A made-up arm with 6 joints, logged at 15 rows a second.
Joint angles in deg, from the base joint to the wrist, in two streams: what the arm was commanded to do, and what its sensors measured. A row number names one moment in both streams.
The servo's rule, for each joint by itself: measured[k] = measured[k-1] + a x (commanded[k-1-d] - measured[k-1]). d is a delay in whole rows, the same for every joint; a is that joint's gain. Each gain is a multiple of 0.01, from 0.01 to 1. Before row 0 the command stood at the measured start. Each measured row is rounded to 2 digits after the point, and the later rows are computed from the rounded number. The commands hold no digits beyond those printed.
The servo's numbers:
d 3
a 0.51 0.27 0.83 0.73 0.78 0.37
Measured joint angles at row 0:
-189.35 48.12 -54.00 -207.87 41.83 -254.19
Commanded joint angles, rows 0 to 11:
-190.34 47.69 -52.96 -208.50 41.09 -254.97
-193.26 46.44 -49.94 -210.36 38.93 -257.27
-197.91 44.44 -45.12 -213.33 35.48 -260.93
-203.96 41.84 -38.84 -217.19 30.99 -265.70
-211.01 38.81 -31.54 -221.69 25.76 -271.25
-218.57 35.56 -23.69 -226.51 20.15 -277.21
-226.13 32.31 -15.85 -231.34 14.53 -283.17
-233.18 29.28 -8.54 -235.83 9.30 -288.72
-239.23 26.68 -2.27 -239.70 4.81 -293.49
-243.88 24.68 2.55 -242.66 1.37 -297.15
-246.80 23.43 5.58 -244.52 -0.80 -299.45
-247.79 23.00 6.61 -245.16 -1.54 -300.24
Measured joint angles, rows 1 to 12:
-189.35 48.12 -54.00 -207.87 41.83 -254.19
-189.35 48.12 -54.00 -207.87 41.83 -254.19
-189.35 48.12 -54.00 -207.87 41.83 -254.19
-189.85 48.00 -53.14 -208.33 41.25 -254.48
-191.59 47.58 -50.48 -209.81 39.44 -255.51
-194.81 46.73 -46.03 -212.38 36.35 -257.52
-199.48 45.41 -40.06 -215.89 32.17 -260.55
-205.36 43.63 -32.99 -220.12 27.17 -264.51
-212.10 41.45 -25.27 -224.78 21.69 -269.21
-219.26 38.98 -17.45 -229.57 16.11 -274.38
-226.36 36.36 -10.05 -234.14 10.80 -279.69
-232.92 33.75 -3.59 -238.20 6.13 -284.80

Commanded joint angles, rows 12 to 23:
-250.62 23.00 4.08 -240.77 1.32 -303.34
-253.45 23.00 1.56 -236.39 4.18 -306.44
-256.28 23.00 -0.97 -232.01 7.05 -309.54
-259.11 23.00 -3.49 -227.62 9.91 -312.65
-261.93 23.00 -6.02 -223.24 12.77 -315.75
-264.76 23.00 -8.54 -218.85 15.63 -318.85
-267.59 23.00 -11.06 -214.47 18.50 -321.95
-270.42 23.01 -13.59 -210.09 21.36 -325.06
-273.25 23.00 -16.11 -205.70 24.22 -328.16
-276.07 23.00 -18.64 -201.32 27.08 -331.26
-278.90 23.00 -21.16 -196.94 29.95 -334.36
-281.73 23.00 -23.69 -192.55 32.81 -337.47
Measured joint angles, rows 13 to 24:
-238.51 31.30 1.51 -241.46 2.42 -289.37
-242.74 29.18 4.89 -243.69 -0.09 -293.10
-245.32 27.51 6.32 -244.76 -1.22 -295.74
-248.02 26.29 4.46 -241.85 0.76 -298.55
-250.79 25.40 2.05 -237.86 3.43 -301.47
-253.59 24.75 -0.46 -233.59 6.25 -304.46
-256.41 24.28 -2.97 -229.23 9.10 -307.49
-259.23 23.93 -5.50 -224.86 11.96 -310.55
-262.05 23.68 -8.02 -220.47 14.82 -313.62
-264.88 23.50 -10.54 -216.09 17.69 -316.70
-267.71 23.37 -13.07 -211.71 20.55 -319.79
-270.54 23.27 -15.59 -207.32 23.41 -322.89

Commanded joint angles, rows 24 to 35:
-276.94 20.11 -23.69 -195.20 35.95 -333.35
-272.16 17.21 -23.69 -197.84 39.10 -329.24
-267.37 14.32 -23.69 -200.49 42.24 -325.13
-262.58 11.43 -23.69 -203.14 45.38 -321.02
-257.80 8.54 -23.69 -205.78 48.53 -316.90
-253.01 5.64 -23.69 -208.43 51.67 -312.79
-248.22 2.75 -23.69 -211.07 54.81 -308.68
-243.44 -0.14 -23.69 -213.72 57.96 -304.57
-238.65 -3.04 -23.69 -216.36 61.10 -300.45
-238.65 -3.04 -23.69 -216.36 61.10 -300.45
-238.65 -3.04 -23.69 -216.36 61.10 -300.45
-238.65 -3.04 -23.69 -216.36 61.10 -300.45
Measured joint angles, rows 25 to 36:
-273.36 23.20 -18.12 -202.94 26.27 -325.99
-276.19 23.15 -20.64 -198.56 29.14 -329.09
-279.02 23.11 -23.17 -194.17 32.00 -332.19
-277.96 22.30 -23.60 -194.92 35.08 -332.62
-275.00 20.93 -23.67 -197.05 38.22 -331.37
-271.11 19.15 -23.69 -199.56 41.36 -329.06
-266.76 17.07 -23.69 -202.17 44.50 -326.09
-262.19 14.77 -23.69 -204.81 47.64 -322.69
-257.51 12.30 -23.69 -207.45 50.78 -319.03
-252.77 9.72 -23.69 -210.09 53.92 -315.20
-248.01 7.06 -23.69 -212.74 57.07 -311.27
-243.24 4.33 -23.69 -215.38 60.21 -307.27

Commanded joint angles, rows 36 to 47:
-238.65 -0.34 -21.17 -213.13 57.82 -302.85
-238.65 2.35 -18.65 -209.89 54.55 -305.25
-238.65 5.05 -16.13 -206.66 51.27 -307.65
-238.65 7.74 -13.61 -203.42 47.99 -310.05
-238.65 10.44 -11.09 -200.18 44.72 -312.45
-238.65 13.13 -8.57 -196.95 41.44 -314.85
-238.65 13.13 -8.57 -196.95 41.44 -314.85
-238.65 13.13 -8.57 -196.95 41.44 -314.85
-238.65 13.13 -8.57 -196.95 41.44 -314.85
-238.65 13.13 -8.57 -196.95 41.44 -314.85
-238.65 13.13 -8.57 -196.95 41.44 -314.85
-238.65 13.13 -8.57 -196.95 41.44 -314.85
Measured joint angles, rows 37 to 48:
-240.90 2.34 -23.69 -216.10 60.90 -304.75
-239.75 0.89 -23.69 -216.29 61.06 -303.16
-239.19 -0.17 -23.69 -216.34 61.09 -302.16
-238.91 -0.22 -21.60 -214.00 58.54 -302.42
-238.78 0.47 -19.15 -211.00 55.43 -303.47
-238.71 1.71 -16.64 -207.83 52.19 -305.02
-238.68 3.34 -14.13 -204.61 48.91 -306.88
-238.66 5.26 -11.61 -201.38 45.64 -308.94
-238.65 7.38 -9.09 -198.15 42.36 -311.13
-238.65 8.93 -8.66 -197.27 41.64 -312.51
-238.65 10.06 -8.59 -197.04 41.48 -313.38
-238.65 10.89 -8.57 -196.97 41.45 -313.92

